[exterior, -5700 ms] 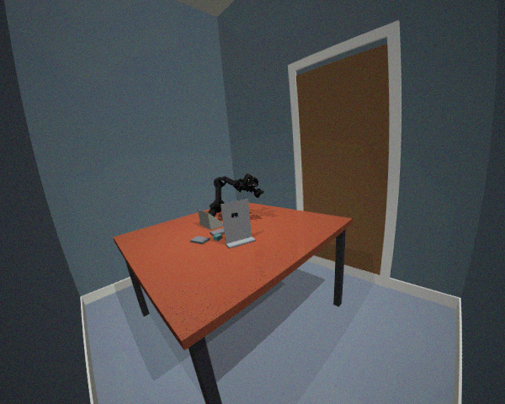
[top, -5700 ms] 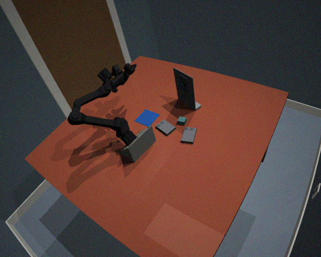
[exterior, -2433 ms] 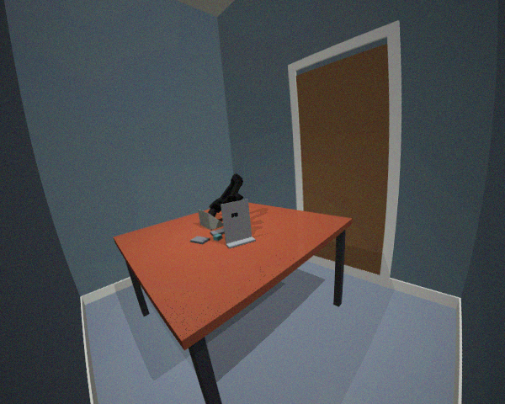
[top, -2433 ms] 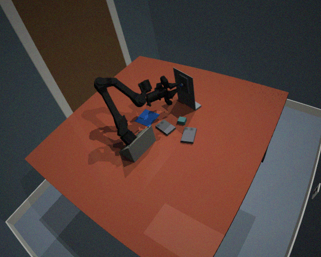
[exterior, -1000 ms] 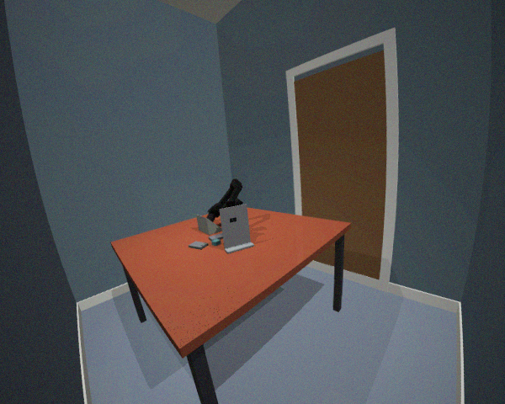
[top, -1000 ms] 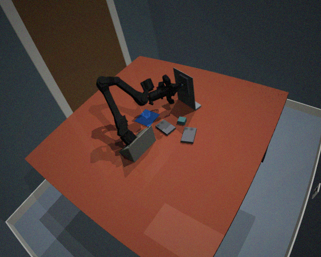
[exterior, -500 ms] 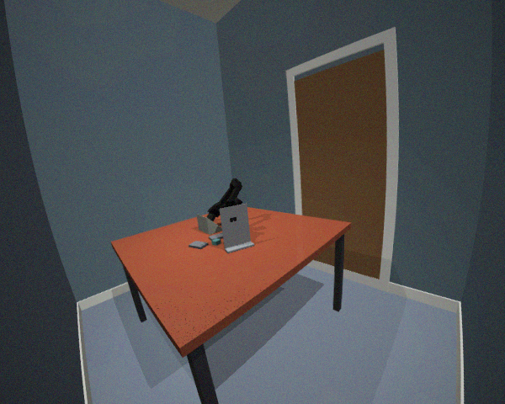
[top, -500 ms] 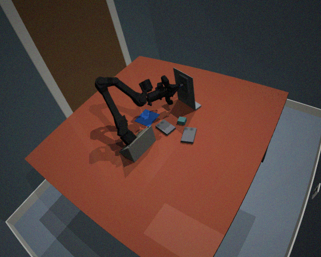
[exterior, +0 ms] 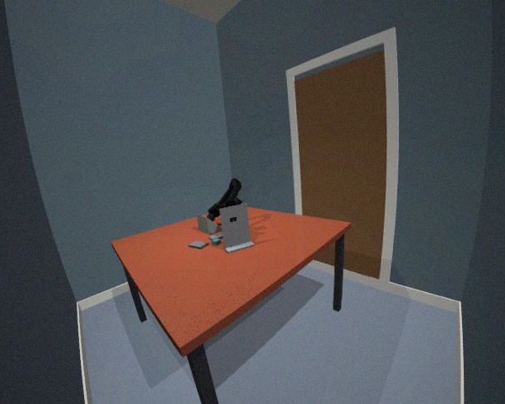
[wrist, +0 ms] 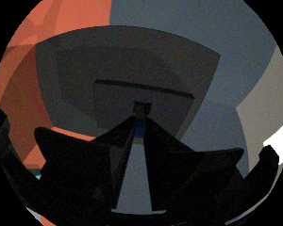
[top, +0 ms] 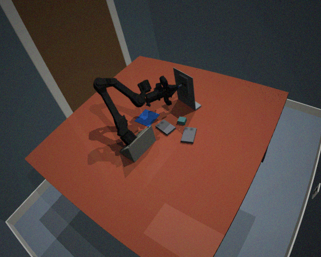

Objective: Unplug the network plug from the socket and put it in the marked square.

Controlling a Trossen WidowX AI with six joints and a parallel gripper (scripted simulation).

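Right now the blue marked square is 17 cm below my gripper tip, 17 cm behind it and 16 cm to the left of it. Round my gripper tip: network plug right at my gripper tip; then grey upright panel 6 cm below, 4 cm ahead, 2 cm to the right.
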